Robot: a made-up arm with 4 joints.
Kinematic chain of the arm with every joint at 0, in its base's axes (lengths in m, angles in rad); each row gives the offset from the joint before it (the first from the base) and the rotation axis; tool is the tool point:
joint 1: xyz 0 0 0.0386 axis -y
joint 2: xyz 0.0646 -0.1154 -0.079 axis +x
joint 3: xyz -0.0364 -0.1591 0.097 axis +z
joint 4: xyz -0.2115 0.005 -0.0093 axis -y
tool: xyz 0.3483 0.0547 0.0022
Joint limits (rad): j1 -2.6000..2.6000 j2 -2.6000..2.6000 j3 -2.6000..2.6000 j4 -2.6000..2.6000
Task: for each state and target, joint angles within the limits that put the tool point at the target. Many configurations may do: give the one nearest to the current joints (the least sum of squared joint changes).
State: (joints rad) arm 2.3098 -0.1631 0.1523 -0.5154
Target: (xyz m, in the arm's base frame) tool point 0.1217 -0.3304 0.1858
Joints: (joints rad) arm 2.5799 -0.6112 0.2942 -1.0527
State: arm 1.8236 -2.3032 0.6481 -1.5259
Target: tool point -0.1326 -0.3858 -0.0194
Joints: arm 1.3374 -1.4620 0.9752 -1.3036
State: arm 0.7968 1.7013 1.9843 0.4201
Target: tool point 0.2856 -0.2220 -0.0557
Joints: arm 1.5066 2.2938 2.0500 0.3840
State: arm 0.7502 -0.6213 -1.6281 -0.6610
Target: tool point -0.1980 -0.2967 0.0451
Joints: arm 1.6104 -0.5998 -2.0822 0.1038
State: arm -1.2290 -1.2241 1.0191 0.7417
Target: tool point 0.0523 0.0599 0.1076
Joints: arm -0.8953 -1.0295 1.4742 0.4278
